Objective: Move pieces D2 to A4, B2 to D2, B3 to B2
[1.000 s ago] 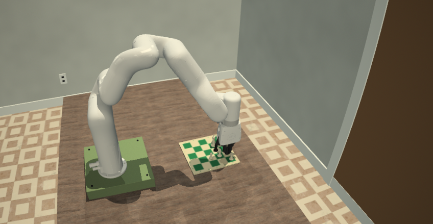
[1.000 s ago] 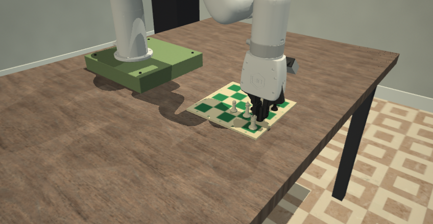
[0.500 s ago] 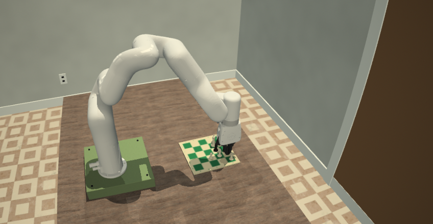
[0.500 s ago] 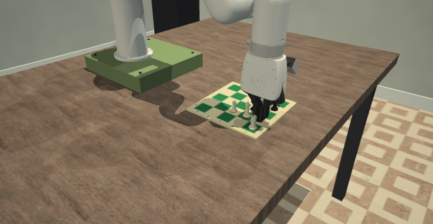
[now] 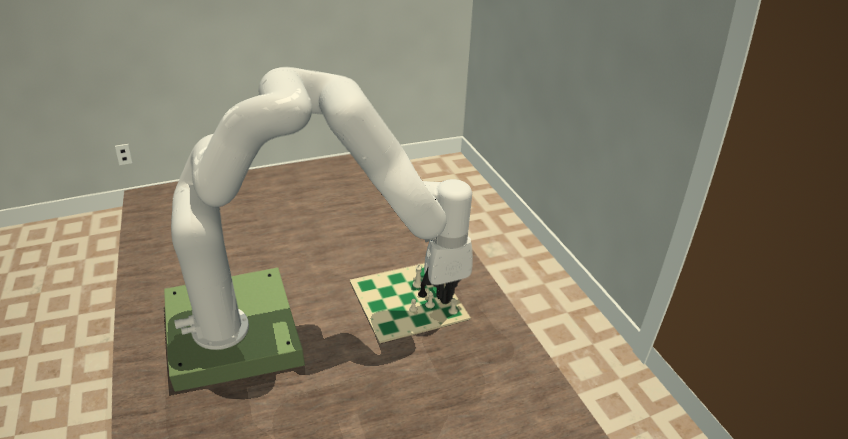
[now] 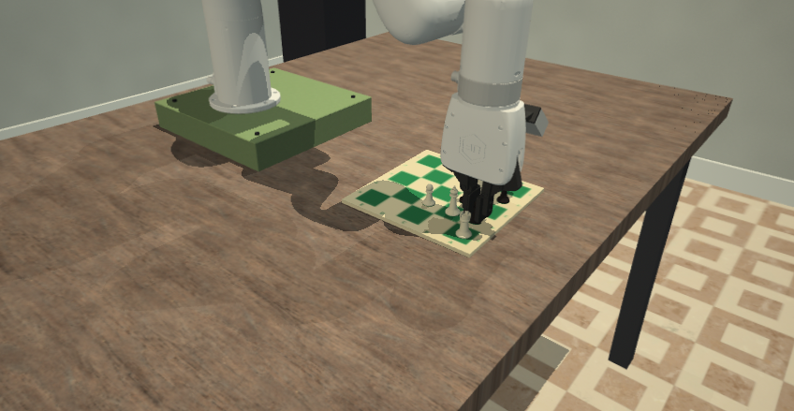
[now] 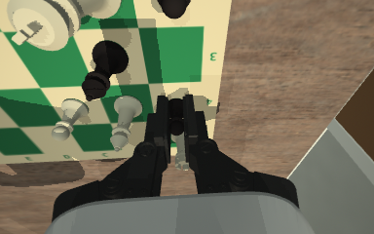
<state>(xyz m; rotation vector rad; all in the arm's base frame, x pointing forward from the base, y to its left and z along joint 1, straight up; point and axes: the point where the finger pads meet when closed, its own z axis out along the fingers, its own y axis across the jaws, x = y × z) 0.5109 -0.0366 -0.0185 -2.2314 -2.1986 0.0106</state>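
My hand is 4 cm past the black bishop, 4 cm to the right of it and 1 cm above it. Also, from my hand: chessboard 8 cm behind, 4 cm to the left, 3 cm below; then white pawn 8 cm behind, 1 cm below; then white king 4 cm behind, 8 cm to the left.
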